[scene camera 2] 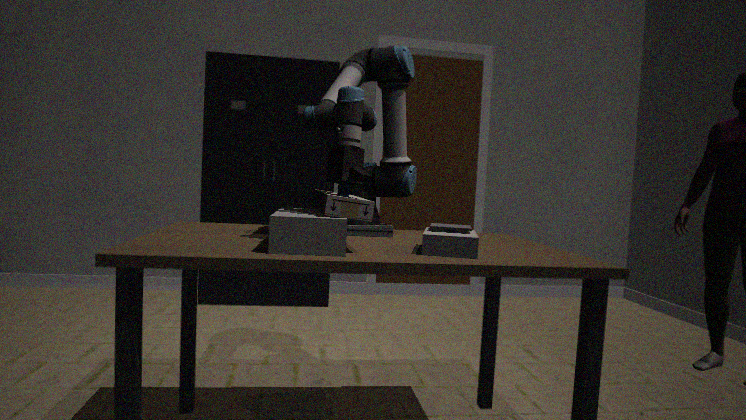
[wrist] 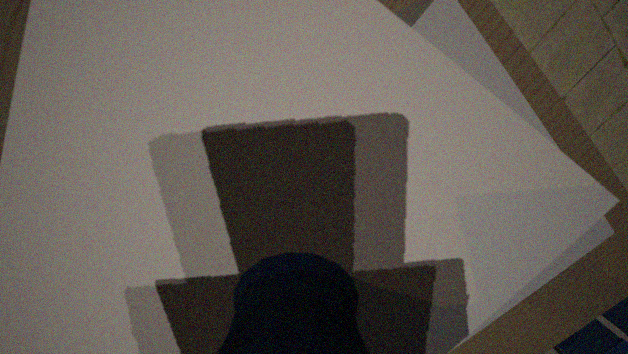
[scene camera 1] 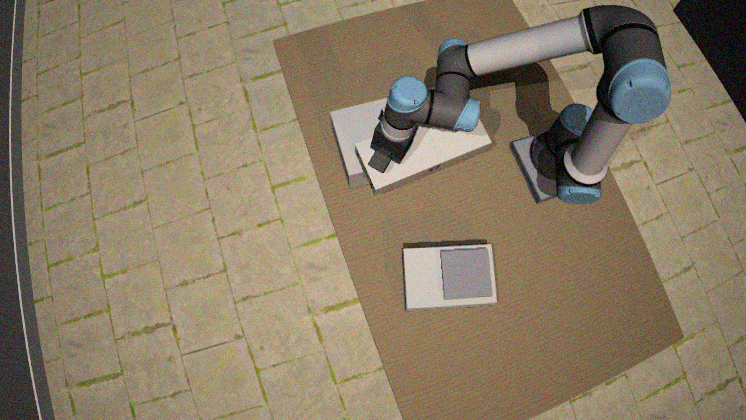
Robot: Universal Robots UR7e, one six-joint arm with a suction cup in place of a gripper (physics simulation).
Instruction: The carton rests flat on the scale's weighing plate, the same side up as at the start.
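Places are measured from the arm's base along level axes (x ahead, y left, z up), in millimetres.
Where they show: end effector, tool point: [wrist: 296, 268]; arm's base, origin of the base link: [scene camera 2: 360, 224] [scene camera 1: 553, 157].
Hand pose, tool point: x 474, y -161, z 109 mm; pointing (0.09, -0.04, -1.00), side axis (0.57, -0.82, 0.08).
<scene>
Each offset is from my tool point to the top centre of the thing.
The carton {dx -100, dy +11, dz +21 mm} [scene camera 1: 443, 156] [scene camera 2: 349, 207] [wrist: 100, 100] is a flat white box with dark arrows pointing down on its end face. In scene camera 2 its top edge slopes down to the right. My suction gripper [scene camera 2: 342, 192] [wrist: 295, 305] is on the carton's top face and holds it; in scene camera 1 the cup is hidden under the tool. The carton overlaps a larger box; whether they touch I cannot tell. The scale {dx -20, dy +337, dz -67 mm} [scene camera 1: 421, 279] [scene camera 2: 450, 246] stands apart, with its grey weighing plate {dx -56, dy +352, dz -67 mm} [scene camera 1: 466, 273] [scene camera 2: 451, 228] bare.
The larger pale box {dx -86, dy -78, dz -45 mm} [scene camera 1: 344, 135] [scene camera 2: 308, 234] [wrist: 480, 65] stands on the wooden table [scene camera 1: 522, 333] [scene camera 2: 229, 260], partly under the carton. The arm's base [scene camera 1: 527, 169] is at the table's far side from the scale's long body. A person [scene camera 2: 723, 208] stands right of the table.
</scene>
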